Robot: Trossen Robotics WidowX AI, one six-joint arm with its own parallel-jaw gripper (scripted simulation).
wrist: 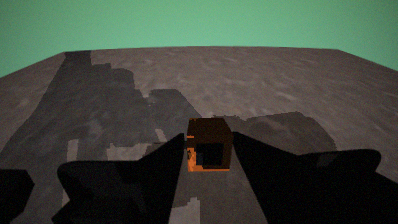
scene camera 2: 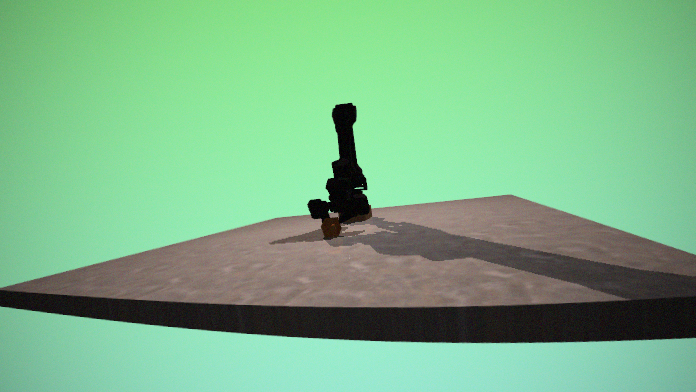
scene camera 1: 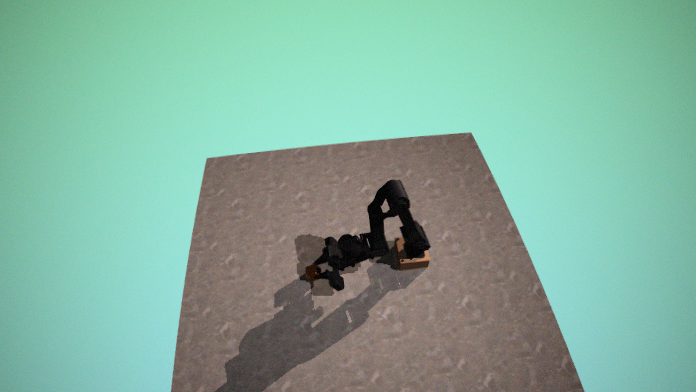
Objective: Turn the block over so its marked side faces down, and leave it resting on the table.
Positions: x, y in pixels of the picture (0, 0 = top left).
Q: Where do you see a block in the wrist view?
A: At 209, 140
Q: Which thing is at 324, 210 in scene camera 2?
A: My gripper.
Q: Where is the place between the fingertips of my gripper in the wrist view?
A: At 208, 136
